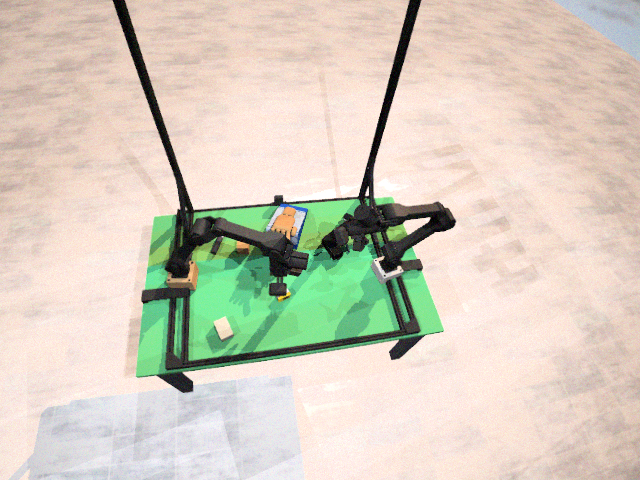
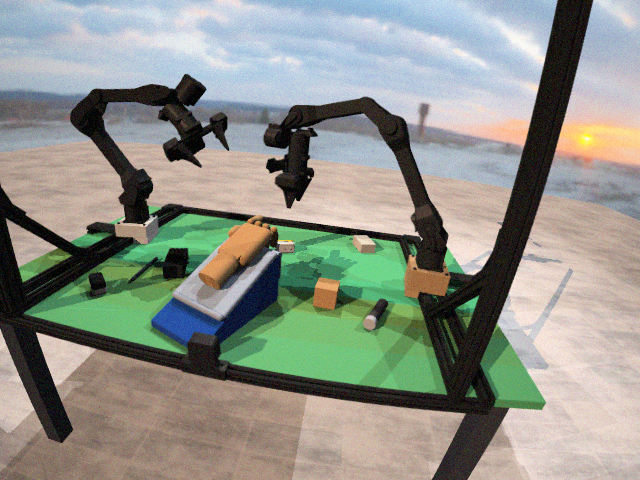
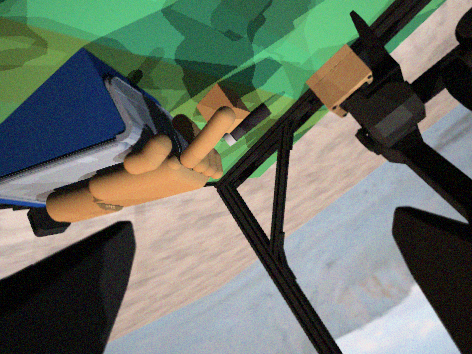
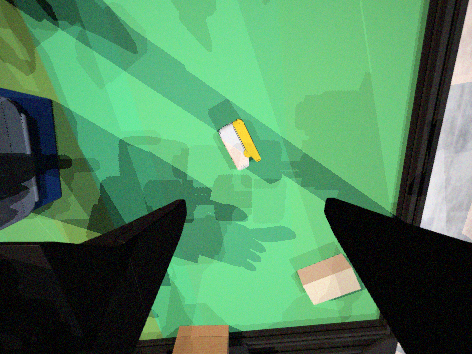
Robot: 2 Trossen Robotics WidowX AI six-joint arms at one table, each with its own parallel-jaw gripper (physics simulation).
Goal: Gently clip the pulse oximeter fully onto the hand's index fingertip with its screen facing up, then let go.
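Places are measured from the left arm's base along level axes (x back, y left, z down), in centimetres.
Pixels of known places: left gripper, fingertip midpoint: (image 1: 328, 234) (image 2: 215, 158) (image 3: 264, 227); right gripper, fingertip midpoint: (image 1: 279, 282) (image 2: 293, 204) (image 4: 255, 205); left arm's base, link origin: (image 1: 388, 265) (image 2: 136, 219); right arm's base, link origin: (image 1: 180, 271) (image 2: 429, 265) (image 3: 356, 97).
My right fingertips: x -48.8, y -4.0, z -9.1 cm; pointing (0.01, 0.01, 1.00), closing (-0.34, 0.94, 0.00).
For each thing: its middle in the pictures, then the offset to it from my right fingertips.
- small white-and-yellow pulse oximeter, body centre: (image 4: 240, 144) (image 2: 284, 246) dx +1.6, dy -0.2, dz +13.4 cm
- beige block, body centre: (image 4: 327, 279) (image 2: 363, 243) (image 1: 223, 329) dx -24.8, dy +5.6, dz +13.5 cm
- orange block, body centre: (image 3: 223, 109) (image 2: 326, 293) (image 1: 243, 246) dx -7.6, dy -28.4, dz +12.5 cm
- dark cylinder, body centre: (image 3: 246, 124) (image 2: 376, 313) (image 1: 217, 243) dx -18.3, dy -34.4, dz +13.7 cm
- black box, body centre: (image 2: 176, 262) (image 1: 332, 247) dx +30.5, dy -15.2, dz +13.2 cm
- pen, body centre: (image 2: 143, 269) dx +38.5, dy -17.9, dz +14.5 cm
- small black item, body centre: (image 2: 97, 283) dx +45.6, dy -28.0, dz +13.4 cm
The small white-and-yellow pulse oximeter (image 1: 283, 295) (image 2: 285, 246) (image 4: 234, 142) lies on the green table, apart from the hand; which way its screen faces is unclear. The tan hand (image 1: 285, 221) (image 2: 242, 248) (image 3: 145, 182) rests on a sloped blue wedge (image 2: 253, 307) (image 3: 60, 110) with a grey pad. Its index finger (image 3: 207, 137) sticks out straight and bare. My right gripper (image 2: 294, 203) (image 4: 255, 205) is open and empty, pointing down above the table near the oximeter, which shows beyond its fingertips. My left gripper (image 2: 213, 157) (image 3: 264, 227) is open and empty, raised beside the hand.
A beige block (image 1: 223, 328) (image 2: 363, 243) (image 4: 330, 279) lies on the oximeter's side of the table. An orange block (image 2: 326, 294) and a dark cylinder (image 2: 375, 314) lie beside the wedge. A black box (image 2: 175, 262), a pen (image 2: 143, 269) and a small black item (image 2: 97, 283) lie on its other side.
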